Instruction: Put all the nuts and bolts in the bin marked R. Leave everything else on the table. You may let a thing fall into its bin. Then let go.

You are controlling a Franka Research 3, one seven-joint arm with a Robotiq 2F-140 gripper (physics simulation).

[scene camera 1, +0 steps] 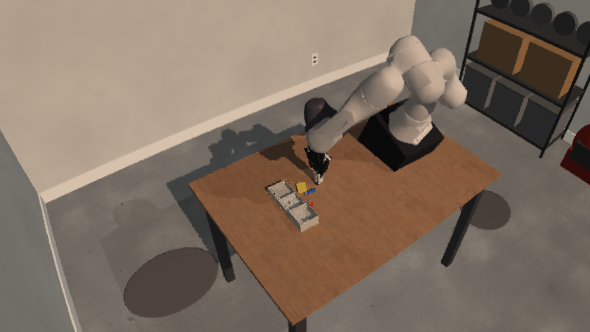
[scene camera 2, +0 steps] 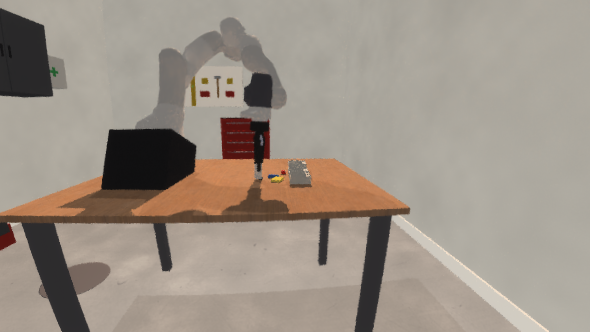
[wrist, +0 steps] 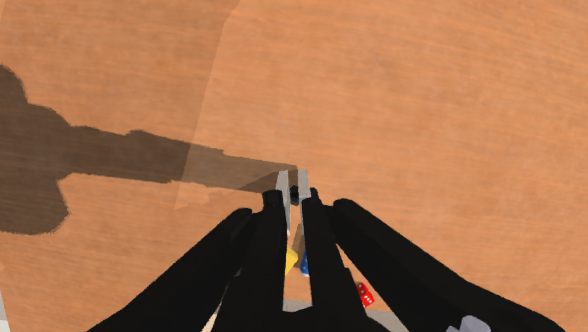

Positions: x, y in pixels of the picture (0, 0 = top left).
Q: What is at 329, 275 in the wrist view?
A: The gripper.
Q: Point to a grey three-compartment bin tray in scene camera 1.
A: At 301, 214
